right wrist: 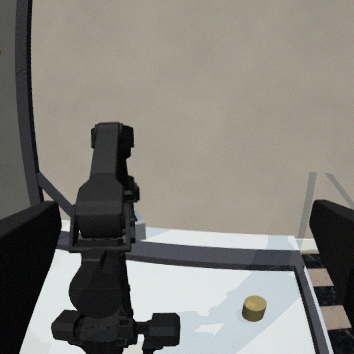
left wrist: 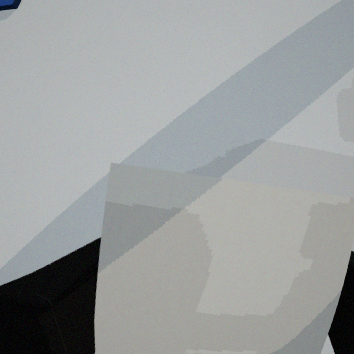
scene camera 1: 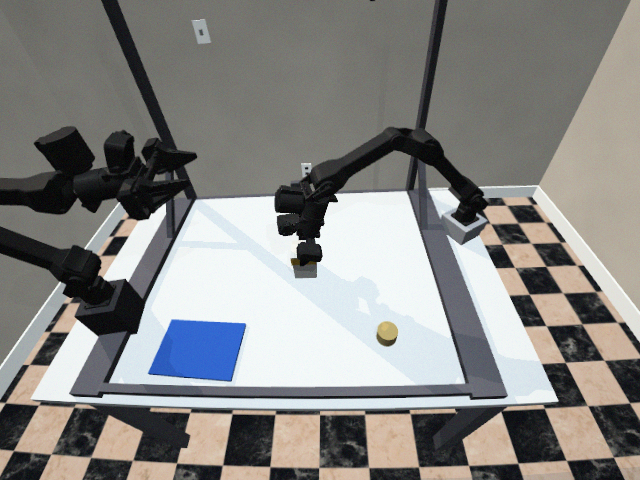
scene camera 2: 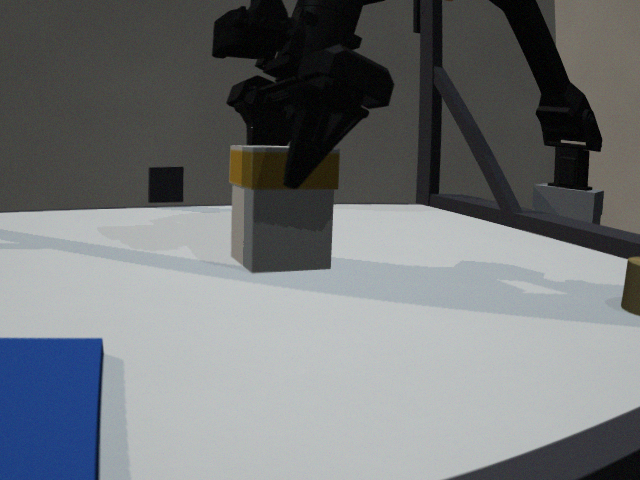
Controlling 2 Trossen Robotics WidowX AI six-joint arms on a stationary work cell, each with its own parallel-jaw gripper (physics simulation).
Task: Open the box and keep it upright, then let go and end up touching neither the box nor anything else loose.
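Where they show: left gripper, fingertip midpoint: (left wrist: 216,247) (scene camera 2: 269,187); right gripper, fingertip midpoint: (right wrist: 188,214) (scene camera 1: 193,167); left arm's base, link origin: (scene camera 1: 464,217) (scene camera 2: 570,187); right arm's base, link origin: (scene camera 1: 100,296).
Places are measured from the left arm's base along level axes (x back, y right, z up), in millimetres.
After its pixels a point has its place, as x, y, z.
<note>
A box with a grey body (scene camera 1: 306,271) {-524, 97, -26} (scene camera 2: 289,229) {-531, 100, -25} stands upright on the table. Its lid (scene camera 1: 295,261) {-548, 108, 22} (scene camera 2: 242,167) {-546, 137, 20} (left wrist: 160,300) {-520, 113, 36}, pale on top with ochre sides, sits level on the body. My left gripper (scene camera 2: 273,165) {-522, 130, 4} (left wrist: 216,247) {-522, 130, 4} points down over the box and is shut on the lid, one finger at each of two opposite sides; the far fingertip is hidden behind the lid in scene camera 2. My right gripper (scene camera 1: 192,169) {-707, 113, 375} (right wrist: 188,214) {-707, 113, 375} is open and empty, raised at the left of scene camera 1, well away from the box.
A flat blue square (scene camera 1: 199,351) {-864, 30, -50} (scene camera 2: 46,403) {-792, -3, -50} lies at the table's front left in scene camera 1. A gold cylinder (scene camera 1: 387,331) {-446, -174, -23} (scene camera 2: 631,286) {-461, -154, -39} (right wrist: 254,309) {-461, -158, -23} stands at the front right. Dark frame bars (scene camera 1: 289,391) {-709, -172, -38} edge the table, with uprights at the back.
</note>
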